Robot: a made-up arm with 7 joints.
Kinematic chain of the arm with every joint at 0, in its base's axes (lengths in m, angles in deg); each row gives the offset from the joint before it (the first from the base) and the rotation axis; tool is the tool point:
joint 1: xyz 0 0 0.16 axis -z
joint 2: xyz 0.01 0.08 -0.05 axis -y
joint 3: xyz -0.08 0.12 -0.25 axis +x
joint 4: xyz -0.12 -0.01 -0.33 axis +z
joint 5: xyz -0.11 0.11 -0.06 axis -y
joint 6: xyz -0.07 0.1 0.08 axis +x
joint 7: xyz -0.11 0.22 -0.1 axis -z
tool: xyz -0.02 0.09 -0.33
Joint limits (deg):
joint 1: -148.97..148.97
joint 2: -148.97..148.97
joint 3: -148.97..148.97
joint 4: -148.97..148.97
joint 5: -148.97..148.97
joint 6: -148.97..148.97
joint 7: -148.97..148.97
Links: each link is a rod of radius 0.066 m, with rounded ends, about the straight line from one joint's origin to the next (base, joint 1, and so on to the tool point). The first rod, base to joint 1, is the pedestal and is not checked.
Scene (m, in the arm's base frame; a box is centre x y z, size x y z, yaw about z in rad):
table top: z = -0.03
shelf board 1: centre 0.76 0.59 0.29 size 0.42 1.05 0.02 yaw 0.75
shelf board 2: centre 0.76 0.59 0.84 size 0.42 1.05 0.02 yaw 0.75
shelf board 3: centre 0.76 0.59 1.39 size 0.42 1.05 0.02 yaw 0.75
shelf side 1: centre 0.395 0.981 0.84 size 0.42 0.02 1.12 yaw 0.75
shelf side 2: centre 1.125 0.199 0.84 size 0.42 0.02 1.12 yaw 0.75
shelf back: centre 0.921 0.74 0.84 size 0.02 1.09 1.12 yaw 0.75
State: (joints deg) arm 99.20 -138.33 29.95 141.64 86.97 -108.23 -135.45
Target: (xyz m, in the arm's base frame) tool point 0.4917 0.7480 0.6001
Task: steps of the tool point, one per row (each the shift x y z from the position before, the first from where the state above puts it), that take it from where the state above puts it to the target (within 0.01 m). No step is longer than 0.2 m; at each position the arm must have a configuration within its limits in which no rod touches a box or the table.
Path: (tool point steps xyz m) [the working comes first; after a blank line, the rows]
Joints at the target: 89.01 -133.71 30.86 138.96 106.59 -134.80 -128.53
Straight joint move there: clear.

1: -0.0668 0.1401 -0.0171
2: -0.0804 0.1308 0.0158

